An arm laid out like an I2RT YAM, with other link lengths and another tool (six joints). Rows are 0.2 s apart.
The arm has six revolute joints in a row. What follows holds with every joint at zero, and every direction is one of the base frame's. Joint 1 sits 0.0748 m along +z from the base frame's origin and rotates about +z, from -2.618 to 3.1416 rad. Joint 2 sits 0.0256 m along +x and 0.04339 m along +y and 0.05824 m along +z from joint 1 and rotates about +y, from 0 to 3.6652 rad. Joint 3 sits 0.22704 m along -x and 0.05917 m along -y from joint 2 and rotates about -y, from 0 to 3.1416 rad. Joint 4 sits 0.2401 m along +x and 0.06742 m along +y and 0.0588 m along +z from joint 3 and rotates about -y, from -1.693 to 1.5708 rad. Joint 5 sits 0.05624 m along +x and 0.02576 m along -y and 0.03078 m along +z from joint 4 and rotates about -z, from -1.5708 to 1.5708 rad. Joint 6 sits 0.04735 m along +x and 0.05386 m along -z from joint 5 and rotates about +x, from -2.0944 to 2.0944 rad. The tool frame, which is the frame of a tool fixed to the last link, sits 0.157 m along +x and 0.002 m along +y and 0.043 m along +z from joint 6; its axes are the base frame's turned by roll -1.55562, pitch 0.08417 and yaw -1.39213 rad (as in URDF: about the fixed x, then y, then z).
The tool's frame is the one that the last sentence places.
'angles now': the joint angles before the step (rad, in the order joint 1, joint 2, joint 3, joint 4, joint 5, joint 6). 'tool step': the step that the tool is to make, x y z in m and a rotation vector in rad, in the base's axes. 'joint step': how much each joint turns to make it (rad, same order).
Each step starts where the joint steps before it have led.
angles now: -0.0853, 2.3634, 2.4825, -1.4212, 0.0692, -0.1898
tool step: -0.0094, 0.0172, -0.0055, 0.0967, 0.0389, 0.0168
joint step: -0.0066, -0.0002, -0.0097, -0.0378, -0.0958, -0.0001
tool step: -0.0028, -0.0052, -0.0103, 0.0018, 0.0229, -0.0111
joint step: -0.0108, 0.0005, -0.0360, 0.0136, 0.0005, 0.0002
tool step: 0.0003, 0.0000, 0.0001, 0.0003, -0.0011, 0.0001
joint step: -0.0001, 0.0003, 0.0006, 0.0007, -0.0004, -0.0002
